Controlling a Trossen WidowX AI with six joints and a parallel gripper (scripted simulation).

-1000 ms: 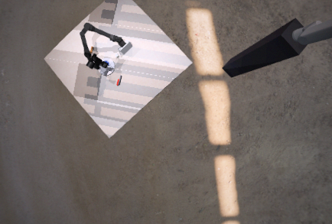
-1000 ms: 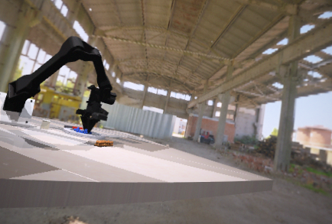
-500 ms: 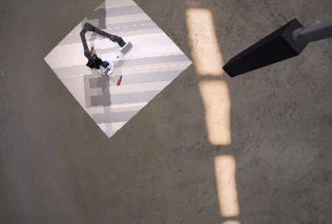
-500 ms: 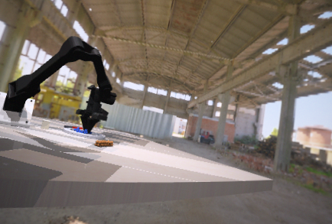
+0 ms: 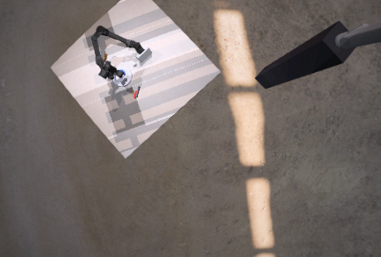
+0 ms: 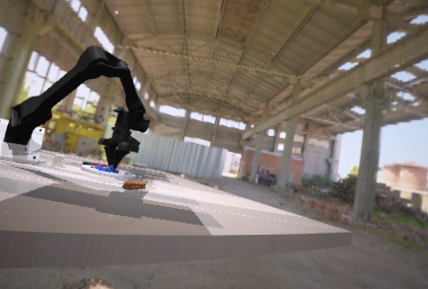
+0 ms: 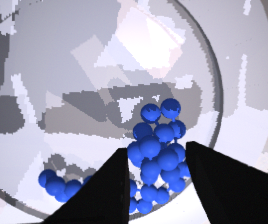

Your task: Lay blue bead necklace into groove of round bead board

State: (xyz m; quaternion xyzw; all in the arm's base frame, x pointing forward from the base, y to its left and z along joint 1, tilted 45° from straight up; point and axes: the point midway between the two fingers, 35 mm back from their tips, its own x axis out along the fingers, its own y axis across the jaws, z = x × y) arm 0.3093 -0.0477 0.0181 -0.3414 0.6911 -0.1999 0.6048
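Right now the round white bead board is 10 mm ahead of my gripper tip, 40 mm to the left of it and 20 mm below it. Also, from my gripper tip: small white block (170 mm behind, 50 mm to the left, 10 mm below); then red pen-like object (20 mm ahead, 270 mm to the left, 20 mm below).
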